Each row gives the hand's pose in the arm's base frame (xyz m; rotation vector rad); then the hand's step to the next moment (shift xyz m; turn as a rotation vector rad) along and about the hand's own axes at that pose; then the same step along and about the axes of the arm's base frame.
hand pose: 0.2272 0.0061 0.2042 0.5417 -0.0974 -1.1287
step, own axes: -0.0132 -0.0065 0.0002 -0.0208 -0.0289 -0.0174
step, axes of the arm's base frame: -0.0113 0.0095 -0.0002 -0.0272 0.0155 -0.0243
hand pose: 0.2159 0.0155 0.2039 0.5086 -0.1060 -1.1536
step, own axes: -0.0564 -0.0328 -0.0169 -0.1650 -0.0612 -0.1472
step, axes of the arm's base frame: -0.0454 0.0459 -0.0193 -0.0706 0.1772 -0.1275
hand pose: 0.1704 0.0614 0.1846 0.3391 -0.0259 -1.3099
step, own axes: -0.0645 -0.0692 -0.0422 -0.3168 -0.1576 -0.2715
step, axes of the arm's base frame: -0.0734 0.0560 -0.0470 -0.1756 0.3290 -0.2446
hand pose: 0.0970 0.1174 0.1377 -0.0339 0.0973 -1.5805
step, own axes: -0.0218 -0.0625 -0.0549 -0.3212 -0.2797 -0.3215
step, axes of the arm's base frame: -0.0666 0.0246 -0.0486 -0.3014 0.3366 -0.2840
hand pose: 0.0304 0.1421 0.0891 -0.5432 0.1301 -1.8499
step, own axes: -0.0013 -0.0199 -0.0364 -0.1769 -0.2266 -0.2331
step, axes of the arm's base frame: -0.0325 0.0017 -0.0257 -0.2530 0.2008 -0.1807
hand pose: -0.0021 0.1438 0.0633 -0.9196 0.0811 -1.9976
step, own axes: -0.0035 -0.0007 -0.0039 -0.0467 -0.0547 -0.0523
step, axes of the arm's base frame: -0.0019 0.0020 -0.0045 -0.0573 0.0526 -0.0431
